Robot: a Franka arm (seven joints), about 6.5 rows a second.
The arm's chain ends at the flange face. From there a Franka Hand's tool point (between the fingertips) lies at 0.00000 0.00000 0.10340 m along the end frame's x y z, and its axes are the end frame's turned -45 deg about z.
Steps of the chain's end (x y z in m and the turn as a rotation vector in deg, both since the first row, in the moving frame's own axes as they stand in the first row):
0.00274 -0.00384 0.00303 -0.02 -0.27 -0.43
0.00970 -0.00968 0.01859 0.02 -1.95 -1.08
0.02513 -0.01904 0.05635 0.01 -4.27 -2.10
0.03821 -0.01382 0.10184 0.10 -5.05 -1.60
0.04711 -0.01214 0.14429 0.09 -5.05 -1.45
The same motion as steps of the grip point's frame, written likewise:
0.00428 -0.00110 0.00303 0.18 -0.21 -0.43
0.01122 -0.00248 0.01853 1.39 -1.36 -1.08
0.02570 -0.00105 0.05606 3.03 -3.01 -2.10
0.03039 0.01077 0.10144 3.64 -3.50 -1.60
0.03549 0.01826 0.14389 3.63 -3.51 -1.45

